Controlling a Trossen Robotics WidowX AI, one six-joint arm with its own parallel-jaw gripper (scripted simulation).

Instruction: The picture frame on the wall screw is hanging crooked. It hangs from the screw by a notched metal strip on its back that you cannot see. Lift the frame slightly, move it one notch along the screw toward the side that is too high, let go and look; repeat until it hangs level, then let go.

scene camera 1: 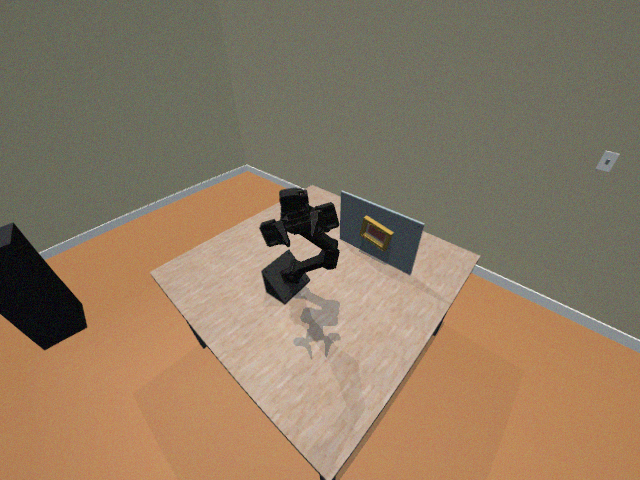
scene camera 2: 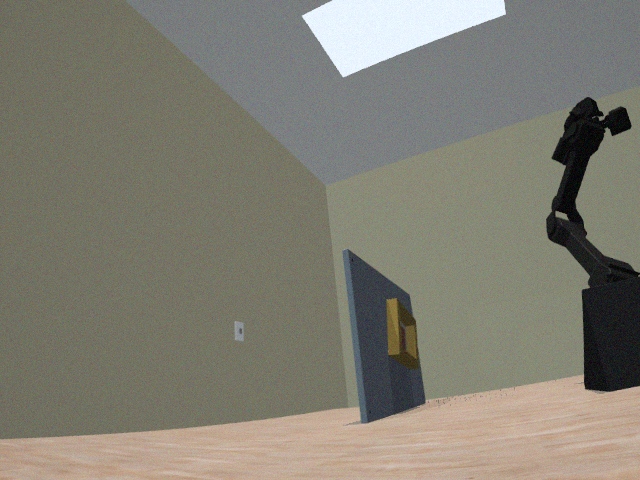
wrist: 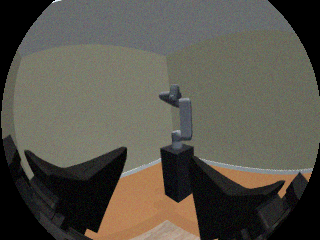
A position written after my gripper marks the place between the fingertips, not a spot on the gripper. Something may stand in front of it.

Note:
My gripper [scene camera 1: 300,241] is open, holding nothing. Further things: a picture frame [scene camera 2: 401,329] and a wall panel [scene camera 2: 385,387].
My gripper also shows in scene camera 2 [scene camera 2: 608,132] and in the wrist view [wrist: 158,157]. The wall panel is seen too in scene camera 1 [scene camera 1: 404,244]. The wrist view does not show the picture frame: it is out of frame.

